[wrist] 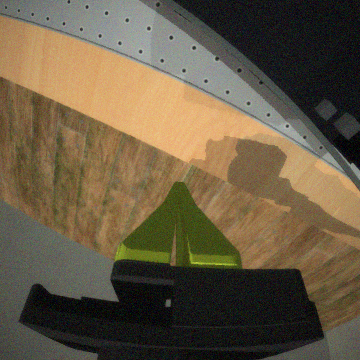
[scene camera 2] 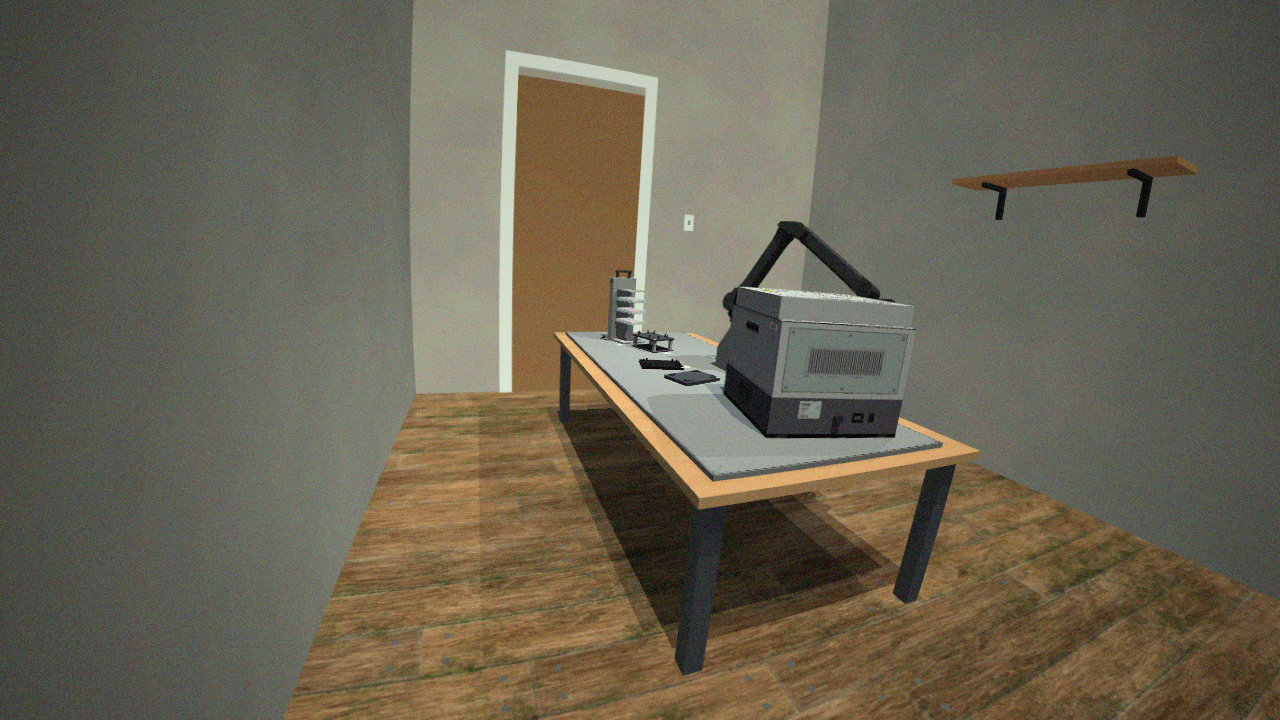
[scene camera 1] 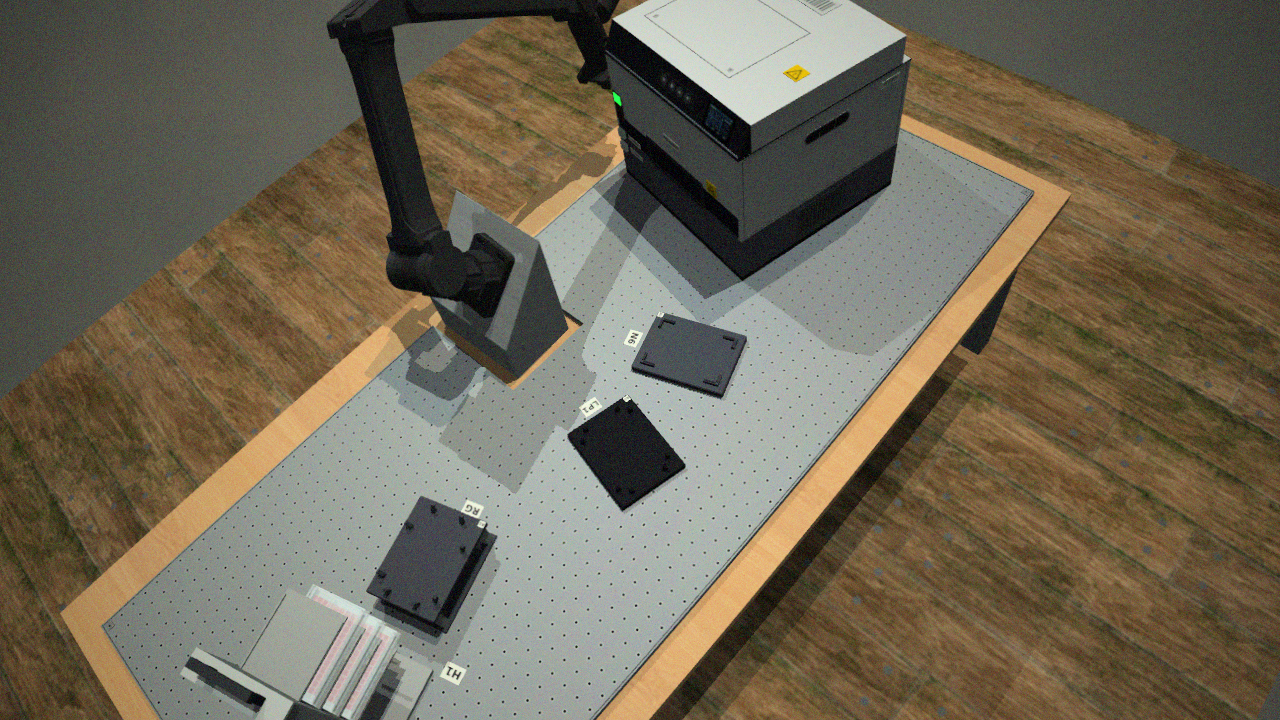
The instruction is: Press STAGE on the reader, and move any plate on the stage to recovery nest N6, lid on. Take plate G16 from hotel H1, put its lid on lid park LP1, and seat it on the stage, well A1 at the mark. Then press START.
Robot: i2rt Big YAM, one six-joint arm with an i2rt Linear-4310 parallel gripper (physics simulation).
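My gripper is shut and empty, its green fingertips together. In scene camera 1 the wrist end of the arm hangs beside the left front of the reader and the fingertips are hidden. The reader shows a lit green light; no stage shows outside it. The STAGE and START buttons cannot be read. Nest N6 and lid park LP1 are bare. Hotel H1 holds several stacked plates; which is G16 cannot be read.
The raised RG stand stands between H1 and LP1. The arm's base block stands at the table edge. In the wrist view two small grey squares show on a dark surface, right of the wooden table edge.
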